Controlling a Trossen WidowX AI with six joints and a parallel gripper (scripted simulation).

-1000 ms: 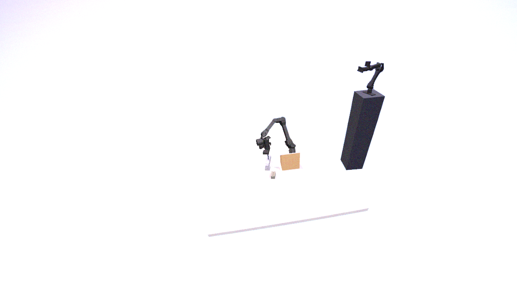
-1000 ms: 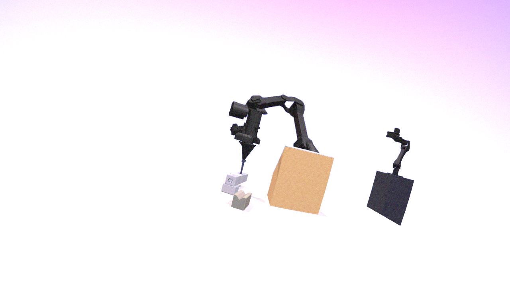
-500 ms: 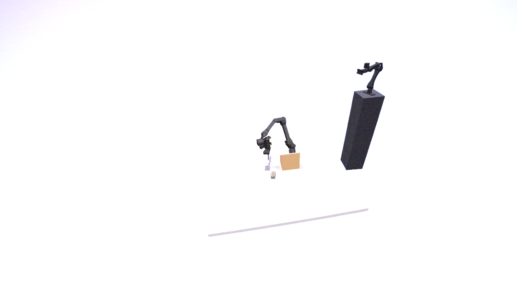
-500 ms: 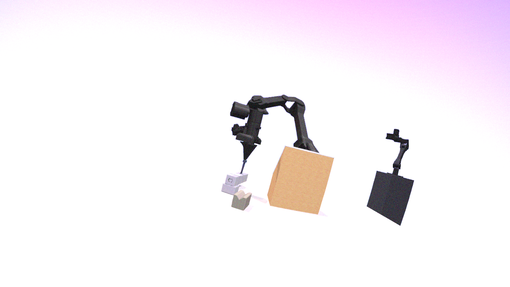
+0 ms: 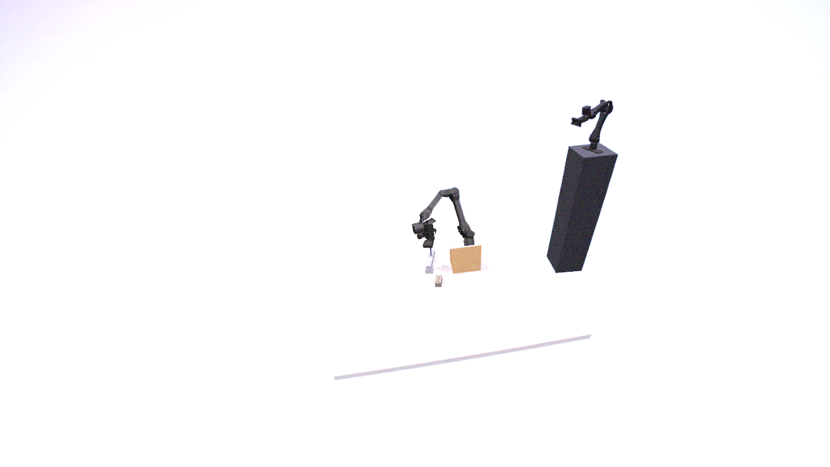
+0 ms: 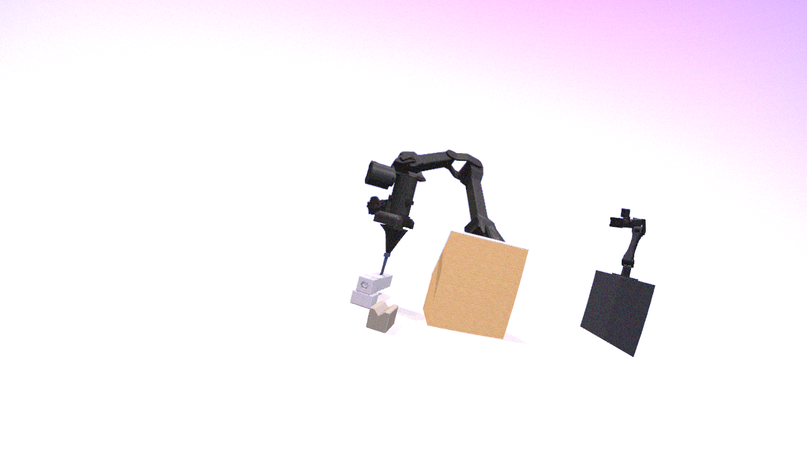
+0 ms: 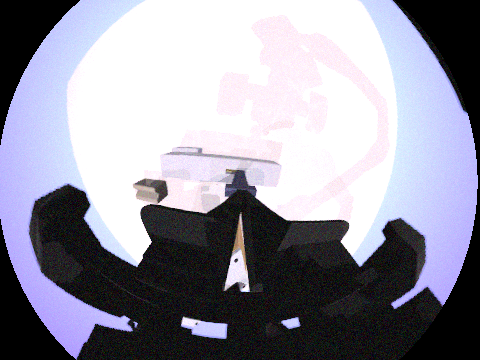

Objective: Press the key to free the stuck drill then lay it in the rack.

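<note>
The thin dark pin is 3 cm below my gripper tip. From my gripper tip the other things lie so: v-notched rack: 22 cm to the left, 10 cm below, 3 cm behind; then yellowish key: 7 cm below, 6 cm to the left, 1 cm ahead; then pale grey block: 8 cm below, 4 cm to the left, 1 cm ahead.
</note>
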